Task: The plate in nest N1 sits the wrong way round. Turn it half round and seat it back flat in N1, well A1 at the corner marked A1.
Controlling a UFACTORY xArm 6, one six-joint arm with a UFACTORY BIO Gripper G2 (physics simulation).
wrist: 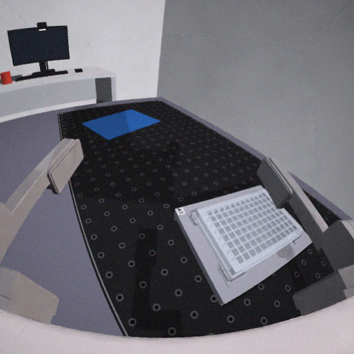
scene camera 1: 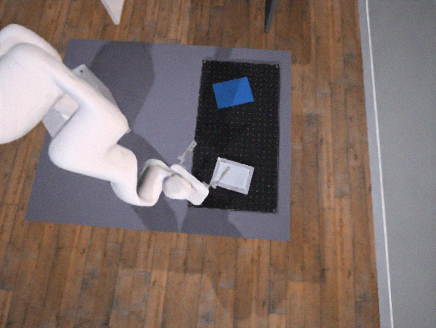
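Observation:
A pale, clear plate [scene camera 1: 237, 175] [wrist: 247, 227] with a grid of wells lies in the light grey nest [scene camera 1: 235, 190] [wrist: 202, 247] on the black perforated board [scene camera 1: 240, 132] [wrist: 125, 210]. The A1 label [wrist: 180, 211] is at the nest's upper left corner in the wrist view. Which plate corner holds well A1 cannot be read. My gripper [scene camera 1: 210, 156] [wrist: 172, 174] is open and empty. In the wrist view its right finger overlaps the plate's upper right side; in the scene view that fingertip overlaps the nest's left part. Its height above the plate is unclear.
A flat blue rectangle [scene camera 1: 233, 93] [wrist: 121, 124] lies toward the board's far end. The board lies on a grey-purple mat [scene camera 1: 165, 80]. In the wrist view, a desk [wrist: 95, 75] with a monitor [wrist: 39, 45] and a red cup [wrist: 6, 77] stands in the background.

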